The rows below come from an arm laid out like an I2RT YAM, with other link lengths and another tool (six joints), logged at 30 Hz.
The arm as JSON. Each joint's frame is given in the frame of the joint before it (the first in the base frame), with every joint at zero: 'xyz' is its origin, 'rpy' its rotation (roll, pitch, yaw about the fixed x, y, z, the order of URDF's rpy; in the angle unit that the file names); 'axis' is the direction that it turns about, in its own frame. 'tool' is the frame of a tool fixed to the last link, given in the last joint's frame.
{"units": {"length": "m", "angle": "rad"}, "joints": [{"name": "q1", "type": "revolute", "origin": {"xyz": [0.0, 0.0, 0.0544], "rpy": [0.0, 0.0, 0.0]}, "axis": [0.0, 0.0, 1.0]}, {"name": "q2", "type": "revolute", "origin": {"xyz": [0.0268, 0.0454, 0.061], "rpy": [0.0, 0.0, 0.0]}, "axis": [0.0, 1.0, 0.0]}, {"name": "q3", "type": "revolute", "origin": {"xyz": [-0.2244, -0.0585, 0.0], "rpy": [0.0, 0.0, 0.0]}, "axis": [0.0, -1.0, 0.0]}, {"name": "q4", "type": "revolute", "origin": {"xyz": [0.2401, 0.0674, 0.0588], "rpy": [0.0, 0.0, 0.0]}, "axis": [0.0, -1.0, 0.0]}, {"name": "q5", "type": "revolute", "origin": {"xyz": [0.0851, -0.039, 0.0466], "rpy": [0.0, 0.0, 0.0]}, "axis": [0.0, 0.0, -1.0]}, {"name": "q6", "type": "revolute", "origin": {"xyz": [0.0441, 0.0, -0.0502], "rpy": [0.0, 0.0, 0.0]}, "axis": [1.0, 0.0, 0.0]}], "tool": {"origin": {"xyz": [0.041, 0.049, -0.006], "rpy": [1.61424, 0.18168, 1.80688]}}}
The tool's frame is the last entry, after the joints.
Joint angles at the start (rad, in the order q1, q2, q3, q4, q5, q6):
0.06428, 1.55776, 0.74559, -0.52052, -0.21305, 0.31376
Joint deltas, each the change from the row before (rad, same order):
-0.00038, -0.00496, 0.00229, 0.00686, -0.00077, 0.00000
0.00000, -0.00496, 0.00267, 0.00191, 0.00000, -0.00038
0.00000, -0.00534, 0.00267, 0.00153, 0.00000, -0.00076
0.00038, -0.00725, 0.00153, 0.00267, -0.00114, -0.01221
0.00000, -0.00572, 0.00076, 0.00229, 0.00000, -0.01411
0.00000, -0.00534, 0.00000, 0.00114, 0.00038, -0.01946
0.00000, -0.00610, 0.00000, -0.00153, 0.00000, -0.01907
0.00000, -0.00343, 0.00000, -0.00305, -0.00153, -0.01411
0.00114, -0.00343, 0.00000, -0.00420, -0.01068, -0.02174
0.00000, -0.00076, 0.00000, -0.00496, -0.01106, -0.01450
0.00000, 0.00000, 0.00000, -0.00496, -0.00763, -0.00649
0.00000, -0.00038, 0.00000, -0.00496, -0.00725, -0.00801
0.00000, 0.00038, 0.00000, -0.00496, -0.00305, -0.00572
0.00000, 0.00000, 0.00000, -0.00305, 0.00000, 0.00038
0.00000, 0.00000, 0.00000, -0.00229, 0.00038, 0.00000
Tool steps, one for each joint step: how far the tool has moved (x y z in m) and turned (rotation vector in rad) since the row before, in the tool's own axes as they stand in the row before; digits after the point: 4 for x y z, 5 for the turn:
0.0010, 0.0024, -0.0014, -0.01270, 0.00243, -0.00570
0.0009, 0.0017, -0.0014, -0.00845, 0.00118, -0.00447
0.0010, 0.0017, -0.0015, -0.00836, 0.00117, -0.00484
0.0013, 0.0011, -0.0017, -0.00714, 0.00256, -0.01710
0.0008, 0.0006, -0.0013, -0.00461, 0.00091, -0.01751
0.0006, -0.0002, -0.0011, -0.00138, 0.00019, -0.02174
0.0007, -0.0005, -0.0012, 0.00028, 0.00031, -0.02053
0.0005, -0.0008, -0.0007, 0.00298, 0.00155, -0.01388
0.0017, -0.0015, -0.0009, 0.00656, 0.01098, -0.02171
0.0011, -0.0014, -0.0005, 0.00728, 0.01098, -0.01218
0.0007, -0.0011, -0.0002, 0.00596, 0.00759, -0.00404
0.0007, -0.0011, -0.0003, 0.00590, 0.00725, -0.00567
0.0003, -0.0011, 0.0000, 0.00602, 0.00308, -0.00308
0.0000, -0.0005, 0.0000, 0.00261, 0.00003, 0.00180
0.0000, -0.0004, 0.0000, 0.00203, -0.00036, 0.00107

